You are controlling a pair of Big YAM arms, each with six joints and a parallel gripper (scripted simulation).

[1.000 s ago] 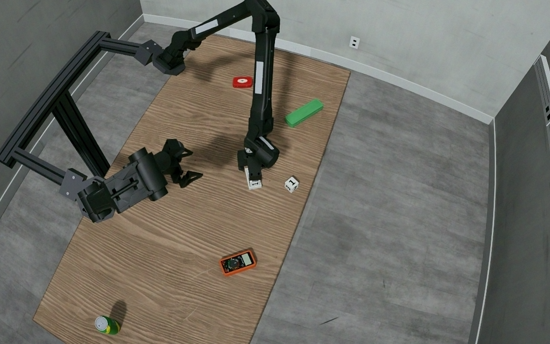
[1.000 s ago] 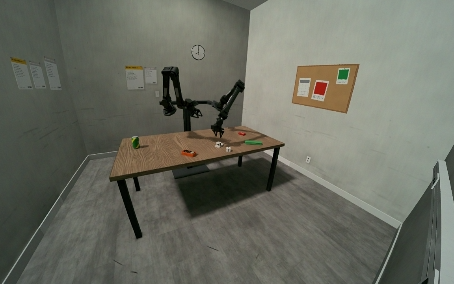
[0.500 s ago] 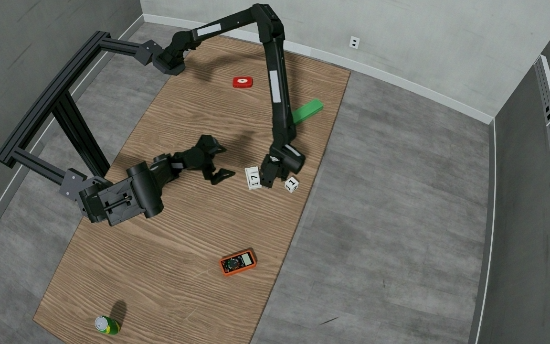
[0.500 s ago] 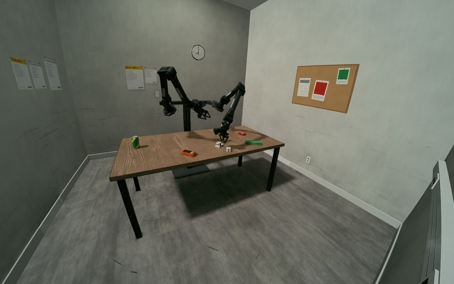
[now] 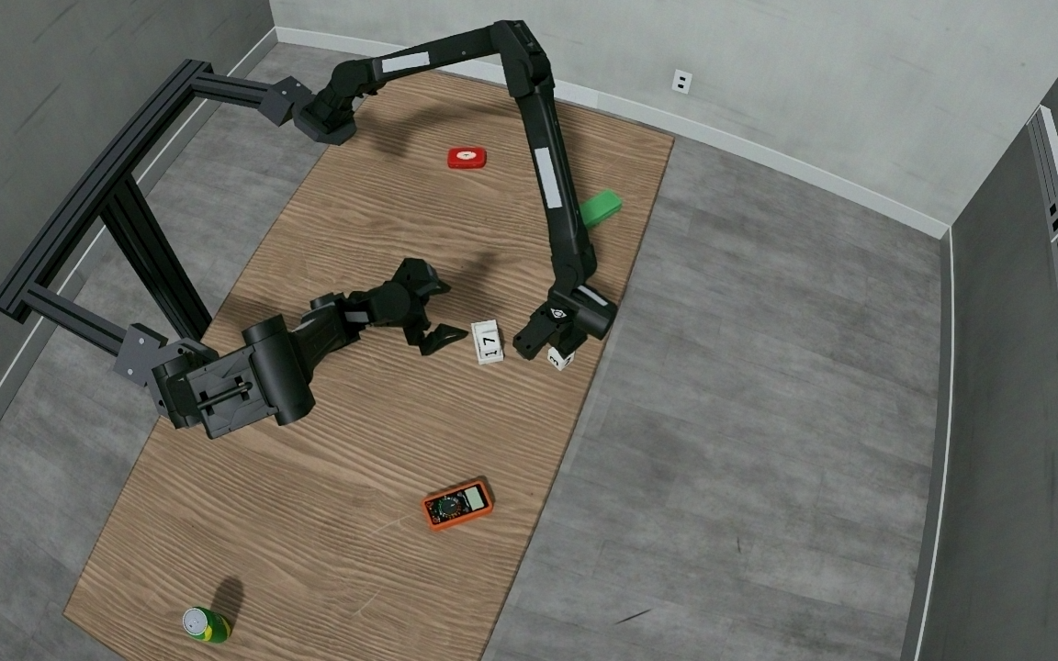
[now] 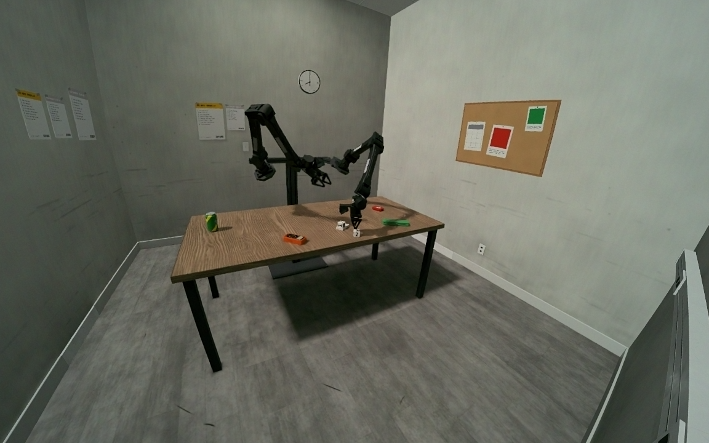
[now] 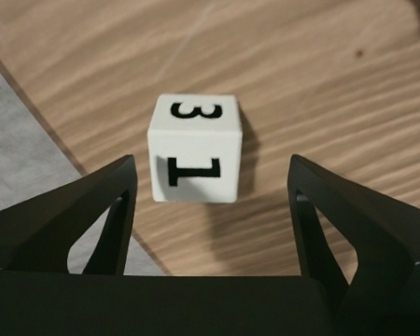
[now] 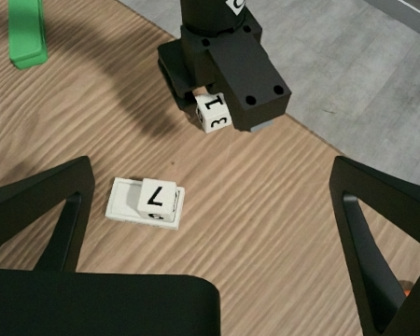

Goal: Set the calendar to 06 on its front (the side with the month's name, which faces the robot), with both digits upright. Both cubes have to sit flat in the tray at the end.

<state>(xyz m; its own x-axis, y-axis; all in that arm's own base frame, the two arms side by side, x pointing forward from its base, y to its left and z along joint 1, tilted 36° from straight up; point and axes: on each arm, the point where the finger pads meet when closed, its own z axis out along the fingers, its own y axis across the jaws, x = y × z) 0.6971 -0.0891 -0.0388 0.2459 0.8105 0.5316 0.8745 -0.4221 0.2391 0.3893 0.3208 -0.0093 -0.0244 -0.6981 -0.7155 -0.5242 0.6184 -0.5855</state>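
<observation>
Now: the white tray 15 cm behind my left hand and 6 cm below it. From my left hand the other things lie so: orange multimeter (37 cm to the right, 11 cm behind, 5 cm below); then red case (50 cm to the left, 34 cm behind, 5 cm below).
</observation>
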